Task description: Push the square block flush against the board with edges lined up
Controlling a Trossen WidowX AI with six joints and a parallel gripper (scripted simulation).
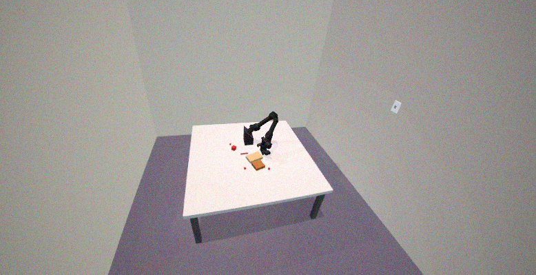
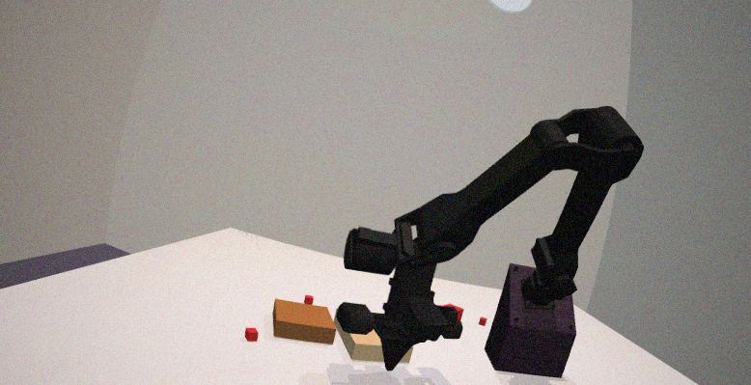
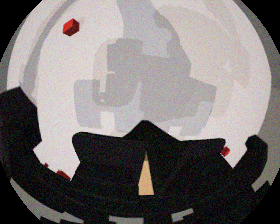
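My gripper tip is now 110 mm to the left of the tan board, 30 mm short of it and 10 mm below it. From my gripper tip the other things lie so: red rod: 200 mm to the right, 60 mm behind; orange square block: 150 mm ahead, 100 mm to the right, 10 mm above.
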